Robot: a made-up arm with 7 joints. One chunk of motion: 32 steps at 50 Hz.
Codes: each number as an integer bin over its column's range. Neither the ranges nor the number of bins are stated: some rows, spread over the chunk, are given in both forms.
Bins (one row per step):
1: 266 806 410 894 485 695 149
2: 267 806 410 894 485 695 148
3: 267 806 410 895 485 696 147
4: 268 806 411 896 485 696 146
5: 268 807 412 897 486 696 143
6: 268 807 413 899 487 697 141
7: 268 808 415 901 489 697 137
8: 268 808 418 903 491 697 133
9: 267 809 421 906 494 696 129
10: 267 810 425 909 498 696 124
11: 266 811 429 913 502 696 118
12: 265 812 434 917 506 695 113
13: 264 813 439 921 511 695 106
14: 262 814 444 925 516 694 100
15: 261 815 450 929 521 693 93
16: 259 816 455 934 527 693 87
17: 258 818 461 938 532 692 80
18: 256 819 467 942 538 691 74
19: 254 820 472 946 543 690 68
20: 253 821 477 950 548 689 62
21: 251 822 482 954 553 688 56
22: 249 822 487 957 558 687 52
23: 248 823 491 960 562 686 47
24: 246 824 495 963 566 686 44
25: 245 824 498 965 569 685 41
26: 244 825 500 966 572 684 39
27: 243 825 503 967 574 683 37
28: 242 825 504 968 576 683 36
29: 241 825 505 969 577 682 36
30: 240 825 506 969 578 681 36
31: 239 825 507 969 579 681 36
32: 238 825 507 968 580 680 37
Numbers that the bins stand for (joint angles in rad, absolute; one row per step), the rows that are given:
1: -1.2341 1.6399 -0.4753 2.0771 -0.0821 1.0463 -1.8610
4: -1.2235 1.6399 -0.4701 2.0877 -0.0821 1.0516 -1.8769
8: -1.2235 1.6505 -0.4333 2.1245 -0.0502 1.0569 -1.9457
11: -1.2341 1.6664 -0.3755 2.1772 0.0083 1.0516 -2.0252
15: -1.2605 1.6875 -0.2651 2.2614 0.1093 1.0358 -2.1575
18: -1.2870 1.7086 -0.1758 2.3299 0.1996 1.0252 -2.2581
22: -1.3240 1.7245 -0.0707 2.4089 0.3059 1.0041 -2.3746
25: -1.3451 1.7351 -0.0129 2.4510 0.3644 0.9936 -2.4329
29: -1.3662 1.7404 0.0239 2.4720 0.4069 0.9777 -2.4594
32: -1.3821 1.7404 0.0344 2.4668 0.4229 0.9672 -2.4541
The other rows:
2: -1.2288 1.6399 -0.4753 2.0771 -0.0821 1.0463 -1.8663
3: -1.2288 1.6399 -0.4753 2.0824 -0.0821 1.0516 -1.8716
5: -1.2235 1.6452 -0.4648 2.0929 -0.0768 1.0516 -1.8928
6: -1.2235 1.6452 -0.4596 2.1035 -0.0714 1.0569 -1.9034
7: -1.2235 1.6505 -0.4491 2.1140 -0.0608 1.0569 -1.9245
9: -1.2288 1.6558 -0.4175 2.1403 -0.0342 1.0516 -1.9669
10: -1.2288 1.6611 -0.3965 2.1561 -0.0130 1.0516 -1.9934
12: -1.2394 1.6717 -0.3492 2.1982 0.0295 1.0463 -2.0516
13: -1.2447 1.6769 -0.3229 2.2193 0.0561 1.0463 -2.0887
14: -1.2553 1.6822 -0.2967 2.2404 0.0827 1.0410 -2.1205
16: -1.2711 1.6928 -0.2389 2.2878 0.1412 1.0358 -2.1893
17: -1.2764 1.7034 -0.2073 2.3088 0.1677 1.0305 -2.2264
19: -1.2975 1.7139 -0.1495 2.3509 0.2262 1.0199 -2.2899
20: -1.3028 1.7192 -0.1232 2.3720 0.2528 1.0147 -2.3217
21: -1.3134 1.7245 -0.0970 2.3931 0.2794 1.0094 -2.3535
23: -1.3292 1.7298 -0.0497 2.4247 0.3272 0.9988 -2.4011
24: -1.3398 1.7351 -0.0286 2.4405 0.3485 0.9988 -2.4170
26: -1.3504 1.7404 -0.0024 2.4562 0.3804 0.9883 -2.4435
27: -1.3557 1.7404 0.0134 2.4615 0.3910 0.9830 -2.4541
28: -1.3610 1.7404 0.0186 2.4668 0.4016 0.9830 -2.4594
30: -1.3715 1.7404 0.0292 2.4720 0.4123 0.9725 -2.4594
31: -1.3768 1.7404 0.0344 2.4720 0.4176 0.9725 -2.4594

